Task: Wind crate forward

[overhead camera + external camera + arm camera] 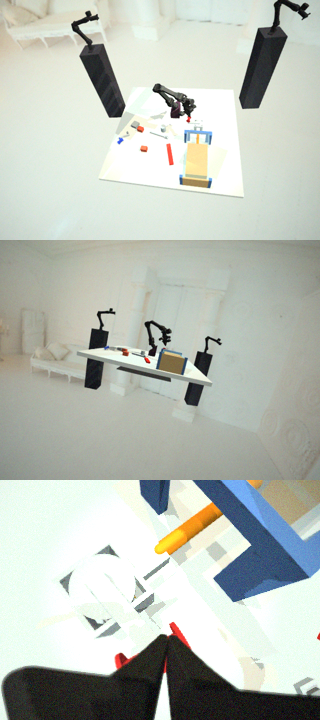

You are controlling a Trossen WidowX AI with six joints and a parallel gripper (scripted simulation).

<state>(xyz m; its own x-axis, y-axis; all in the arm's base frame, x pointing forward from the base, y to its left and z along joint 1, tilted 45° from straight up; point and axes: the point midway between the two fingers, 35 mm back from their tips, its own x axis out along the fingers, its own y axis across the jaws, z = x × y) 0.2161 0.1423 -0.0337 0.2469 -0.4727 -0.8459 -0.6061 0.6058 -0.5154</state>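
My gripper tip is now 20 mm past the red grip, 10 mm to the left of it and 60 mm above it. From my gripper tip the other things lie so: hand winch (20 mm behind, 80 mm to the left, 170 mm below); blue steel frame (150 mm ahead, 70 mm to the left, 90 mm below); red-knobbed winch handle (10 mm behind, 30 mm to the left, 90 mm below).
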